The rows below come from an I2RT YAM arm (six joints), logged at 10 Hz.
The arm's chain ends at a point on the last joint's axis. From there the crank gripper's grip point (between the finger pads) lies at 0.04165 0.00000 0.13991 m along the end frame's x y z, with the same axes.
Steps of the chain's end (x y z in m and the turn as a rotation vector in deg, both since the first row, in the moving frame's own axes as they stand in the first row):
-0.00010 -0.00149 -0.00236 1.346 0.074 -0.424
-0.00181 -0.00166 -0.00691 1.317 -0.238 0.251
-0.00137 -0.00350 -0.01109 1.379 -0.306 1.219
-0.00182 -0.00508 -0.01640 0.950 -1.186 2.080
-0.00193 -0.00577 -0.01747 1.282 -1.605 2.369
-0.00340 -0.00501 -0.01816 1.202 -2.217 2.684
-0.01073 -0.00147 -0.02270 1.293 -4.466 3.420
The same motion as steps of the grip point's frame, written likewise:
0.00007 -0.00508 -0.00246 1.346 0.074 -0.424
-0.00238 -0.00470 -0.00677 1.317 -0.238 0.251
-0.00209 -0.00599 -0.01090 1.379 -0.306 1.219
-0.00471 -0.00595 -0.01557 0.950 -1.186 2.080
-0.00583 -0.00727 -0.01637 1.282 -1.605 2.369
-0.00882 -0.00614 -0.01666 1.202 -2.217 2.684
-0.02172 -0.00250 -0.01989 1.293 -4.466 3.420

